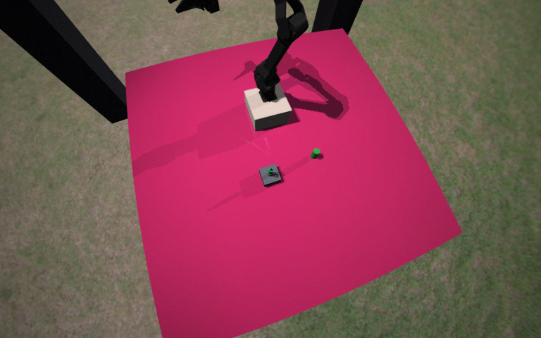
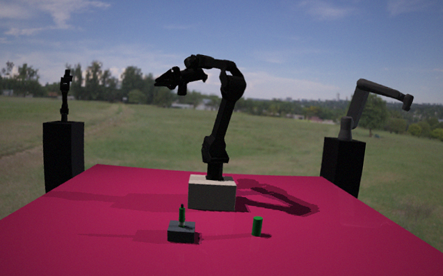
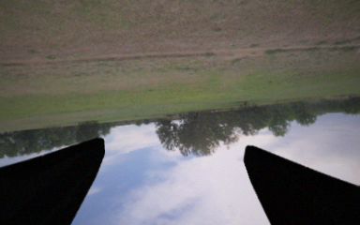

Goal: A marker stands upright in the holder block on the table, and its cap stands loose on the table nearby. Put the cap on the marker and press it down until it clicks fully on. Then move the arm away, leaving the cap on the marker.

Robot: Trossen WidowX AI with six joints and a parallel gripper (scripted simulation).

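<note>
The green cap is 45 cm ahead of my gripper tip, 37 cm to the left of it and 41 cm below it.
</note>
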